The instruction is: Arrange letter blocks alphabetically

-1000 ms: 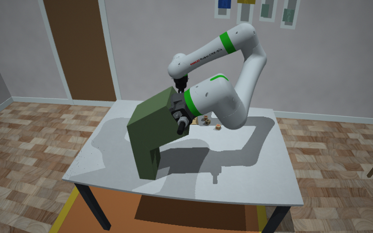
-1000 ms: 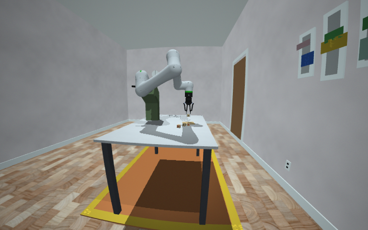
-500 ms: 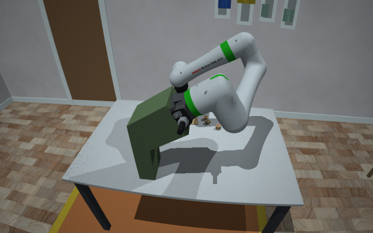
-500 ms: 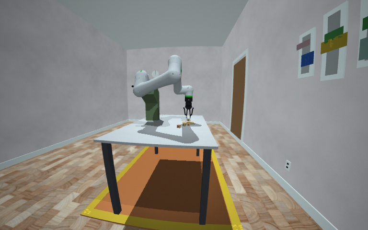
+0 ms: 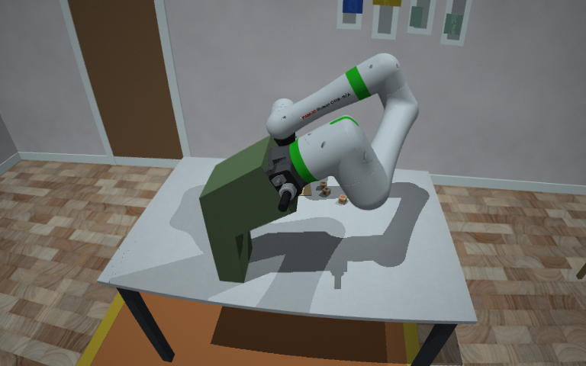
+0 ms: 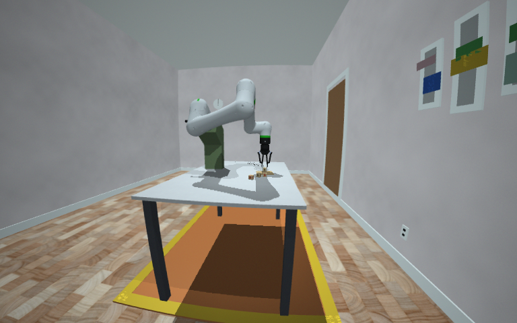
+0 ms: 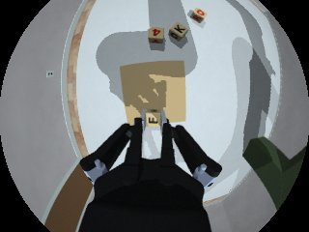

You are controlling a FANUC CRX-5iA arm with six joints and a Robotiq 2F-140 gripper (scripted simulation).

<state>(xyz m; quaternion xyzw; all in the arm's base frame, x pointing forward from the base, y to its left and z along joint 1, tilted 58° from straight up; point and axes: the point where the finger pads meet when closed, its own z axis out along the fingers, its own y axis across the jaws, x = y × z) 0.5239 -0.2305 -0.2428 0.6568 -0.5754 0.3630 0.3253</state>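
My gripper is now 50 mm to the left of the tan mat and 40 mm above it.
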